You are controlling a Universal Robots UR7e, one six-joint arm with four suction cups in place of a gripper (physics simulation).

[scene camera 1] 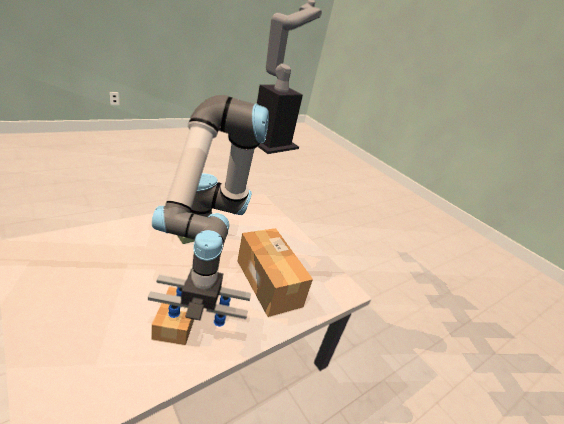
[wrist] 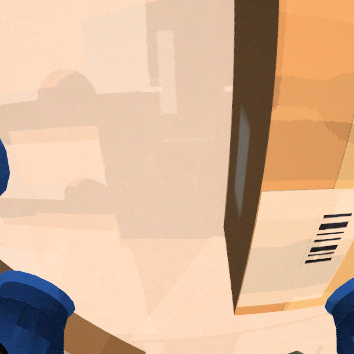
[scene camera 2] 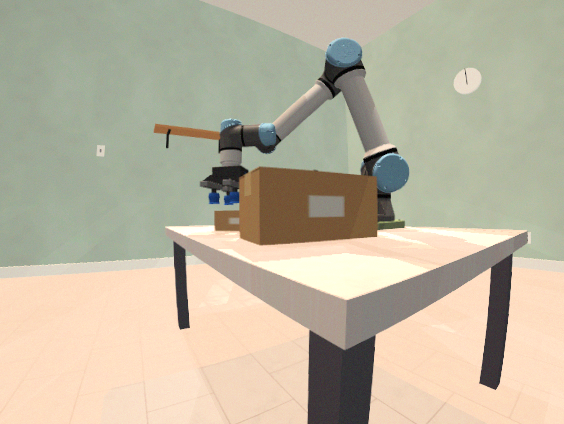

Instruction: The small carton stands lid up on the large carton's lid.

Labels:
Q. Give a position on a small carton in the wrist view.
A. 281, 220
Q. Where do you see a large carton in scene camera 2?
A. At 277, 206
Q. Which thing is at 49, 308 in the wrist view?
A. My suction head.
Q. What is my suction head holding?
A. Nothing.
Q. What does the small carton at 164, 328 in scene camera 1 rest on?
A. The table.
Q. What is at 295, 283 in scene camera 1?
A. A large carton.

